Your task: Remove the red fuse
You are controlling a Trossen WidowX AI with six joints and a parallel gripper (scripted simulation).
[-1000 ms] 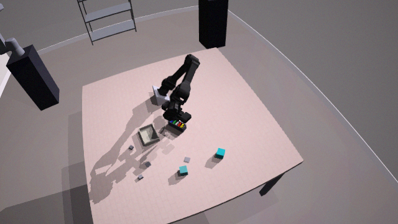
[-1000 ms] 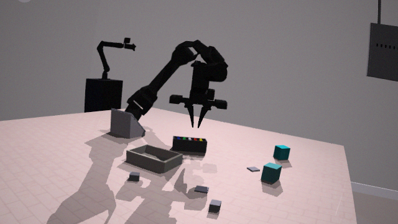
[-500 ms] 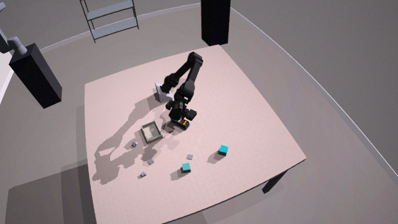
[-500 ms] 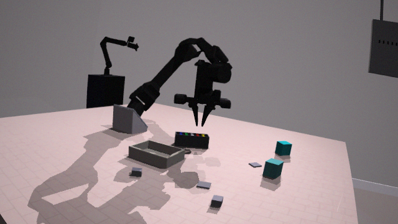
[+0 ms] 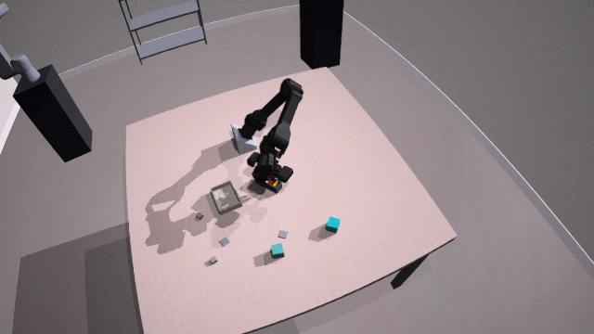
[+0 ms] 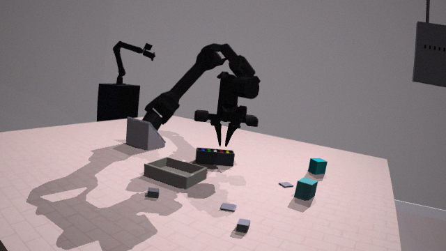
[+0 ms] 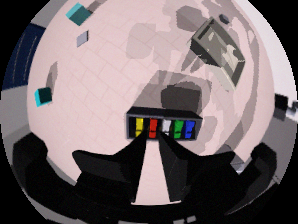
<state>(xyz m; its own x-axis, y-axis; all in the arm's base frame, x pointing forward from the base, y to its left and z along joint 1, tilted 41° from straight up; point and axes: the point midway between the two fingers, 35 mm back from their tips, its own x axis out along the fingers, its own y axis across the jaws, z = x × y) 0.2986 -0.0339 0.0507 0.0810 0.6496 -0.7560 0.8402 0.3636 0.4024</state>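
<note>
Now: gripper tip 3 cm above the red fuse. Also, from my gripper tip: grey tray 3 cm behind, 20 cm to the right, 5 cm below.
</note>
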